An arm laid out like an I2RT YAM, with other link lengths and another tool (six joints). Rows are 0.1 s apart.
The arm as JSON. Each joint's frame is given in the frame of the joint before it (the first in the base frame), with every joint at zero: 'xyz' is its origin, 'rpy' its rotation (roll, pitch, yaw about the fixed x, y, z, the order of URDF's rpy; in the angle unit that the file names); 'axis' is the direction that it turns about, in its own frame. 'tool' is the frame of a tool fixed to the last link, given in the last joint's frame.
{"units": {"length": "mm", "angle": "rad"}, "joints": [
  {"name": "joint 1", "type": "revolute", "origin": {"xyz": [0.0, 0.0, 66.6], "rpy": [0.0, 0.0, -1.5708]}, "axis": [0.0, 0.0, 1.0]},
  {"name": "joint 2", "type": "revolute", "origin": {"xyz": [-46.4, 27.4, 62.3], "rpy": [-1.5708, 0.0, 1.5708]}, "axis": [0.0, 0.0, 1.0]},
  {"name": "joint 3", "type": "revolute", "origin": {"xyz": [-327.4, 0.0, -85.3], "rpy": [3.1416, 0.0, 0.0]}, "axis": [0.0, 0.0, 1.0]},
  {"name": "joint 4", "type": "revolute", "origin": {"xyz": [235.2, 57.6, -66.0], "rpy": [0.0, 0.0, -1.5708]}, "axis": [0.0, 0.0, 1.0]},
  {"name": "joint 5", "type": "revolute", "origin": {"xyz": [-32.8, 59.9, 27.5], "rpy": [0.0, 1.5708, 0.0]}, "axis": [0.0, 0.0, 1.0]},
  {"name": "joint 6", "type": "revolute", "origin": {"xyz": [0.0, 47.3, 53.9], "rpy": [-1.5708, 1.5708, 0.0]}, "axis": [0.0, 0.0, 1.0]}
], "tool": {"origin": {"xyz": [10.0, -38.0, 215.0], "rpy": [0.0, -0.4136, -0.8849]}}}
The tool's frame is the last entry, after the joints.
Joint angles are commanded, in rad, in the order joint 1, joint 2, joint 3, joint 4, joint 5, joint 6. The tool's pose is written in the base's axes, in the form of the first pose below.
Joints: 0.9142, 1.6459, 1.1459, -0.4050, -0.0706, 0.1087
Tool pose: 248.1, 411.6, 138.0, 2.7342, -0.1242, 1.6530
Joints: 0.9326, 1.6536, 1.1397, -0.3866, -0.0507, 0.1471
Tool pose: 247.8, 416.3, 135.4, 2.7389, -0.1312, 1.6284
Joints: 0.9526, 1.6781, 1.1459, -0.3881, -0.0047, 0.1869
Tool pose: 252.1, 417.1, 125.9, 2.7425, -0.1074, 1.5884
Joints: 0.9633, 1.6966, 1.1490, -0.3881, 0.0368, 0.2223
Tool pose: 258.6, 415.4, 118.4, 2.7412, -0.0884, 1.5460
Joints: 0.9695, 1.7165, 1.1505, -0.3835, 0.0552, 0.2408
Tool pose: 261.5, 415.9, 110.8, 2.7448, -0.0753, 1.5261
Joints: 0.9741, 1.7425, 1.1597, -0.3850, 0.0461, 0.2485
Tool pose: 259.1, 420.2, 102.5, 2.7643, -0.0663, 1.5283
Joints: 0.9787, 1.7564, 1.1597, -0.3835, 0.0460, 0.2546
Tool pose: 257.3, 421.5, 96.4, 2.7737, -0.0579, 1.5273
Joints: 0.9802, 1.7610, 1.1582, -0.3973, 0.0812, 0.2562
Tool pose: 262.1, 413.3, 90.8, 2.7593, -0.0262, 1.5088
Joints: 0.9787, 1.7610, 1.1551, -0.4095, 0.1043, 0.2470
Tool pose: 265.1, 405.8, 87.1, 2.7463, 0.0000, 1.5028
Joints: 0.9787, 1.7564, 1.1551, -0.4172, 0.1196, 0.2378
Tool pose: 267.1, 401.8, 87.6, 2.7329, 0.0125, 1.5025
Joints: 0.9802, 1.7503, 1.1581, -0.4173, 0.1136, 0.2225
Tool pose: 265.4, 404.0, 91.3, 2.7268, 0.0078, 1.5200
